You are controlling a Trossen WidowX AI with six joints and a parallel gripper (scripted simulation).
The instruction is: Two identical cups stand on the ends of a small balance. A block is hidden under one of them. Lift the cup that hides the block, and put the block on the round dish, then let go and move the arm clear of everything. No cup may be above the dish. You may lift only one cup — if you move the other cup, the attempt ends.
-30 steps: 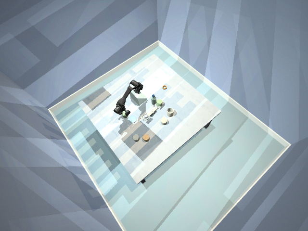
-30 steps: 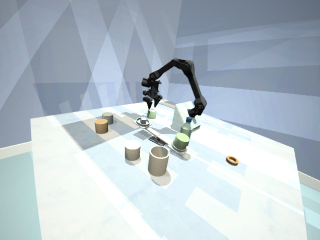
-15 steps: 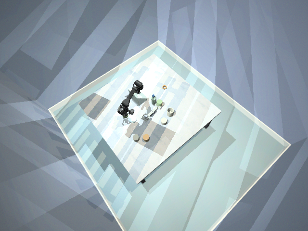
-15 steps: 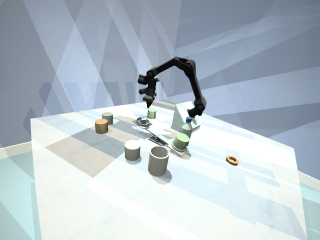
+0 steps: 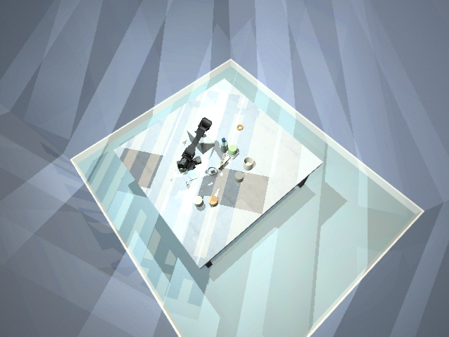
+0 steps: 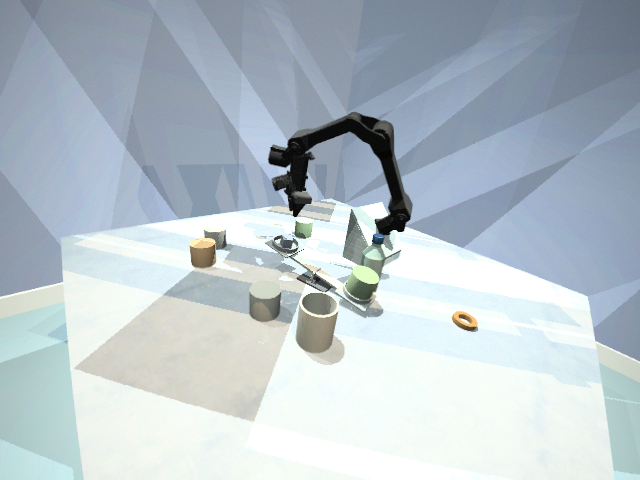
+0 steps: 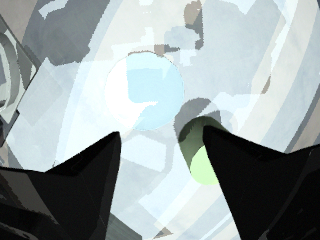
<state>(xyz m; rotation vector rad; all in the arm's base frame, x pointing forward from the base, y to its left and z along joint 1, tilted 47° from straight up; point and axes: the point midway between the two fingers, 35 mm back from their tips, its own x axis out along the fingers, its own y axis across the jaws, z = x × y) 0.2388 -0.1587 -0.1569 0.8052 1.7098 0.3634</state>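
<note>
My gripper tip is now 110 mm short of the grey block, 140 mm to the right of it and 30 mm above it. From my gripper tip the other things lie so: pale blue round dish (10 mm to the left, 110 mm below); tan cylinder (300 mm ahead, 20 mm to the left, 80 mm below); blue-capped bottle (40 mm behind, 350 mm to the left).
</note>
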